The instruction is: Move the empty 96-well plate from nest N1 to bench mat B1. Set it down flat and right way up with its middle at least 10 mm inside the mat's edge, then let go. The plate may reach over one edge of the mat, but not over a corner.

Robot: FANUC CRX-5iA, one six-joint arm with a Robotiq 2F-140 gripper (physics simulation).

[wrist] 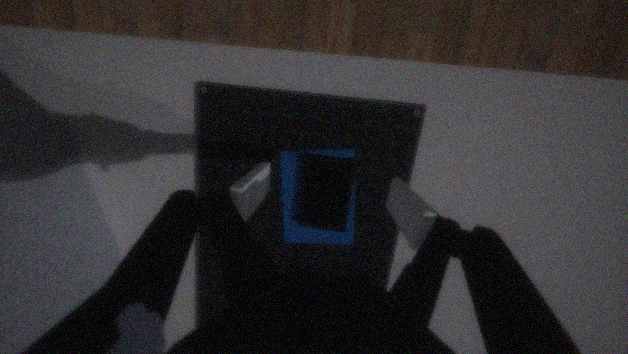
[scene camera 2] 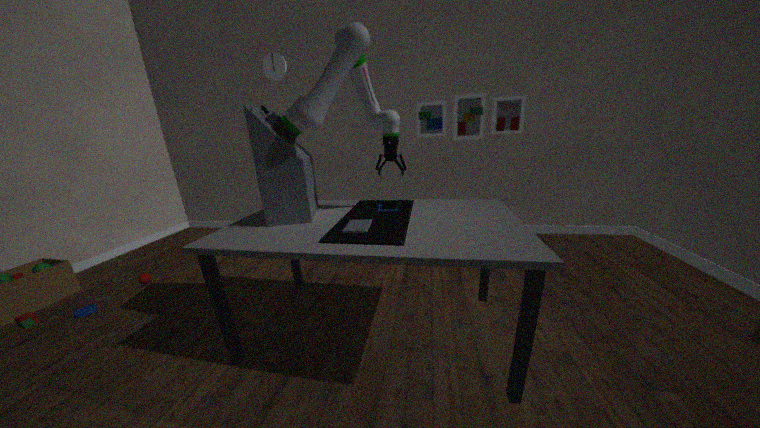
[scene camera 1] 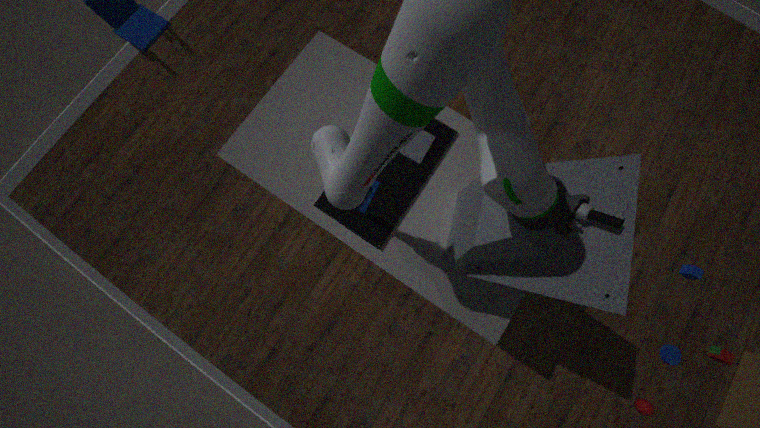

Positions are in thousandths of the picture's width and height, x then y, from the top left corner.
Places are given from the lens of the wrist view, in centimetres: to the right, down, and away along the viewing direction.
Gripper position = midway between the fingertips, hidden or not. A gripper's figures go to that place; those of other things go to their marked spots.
my gripper (wrist: 523, 521): 2, 1, 20
dark 96-well plate (wrist: 521, 516): 2, 1, 34
blue bench mat B1 (wrist: 466, 459): -4, -2, 35
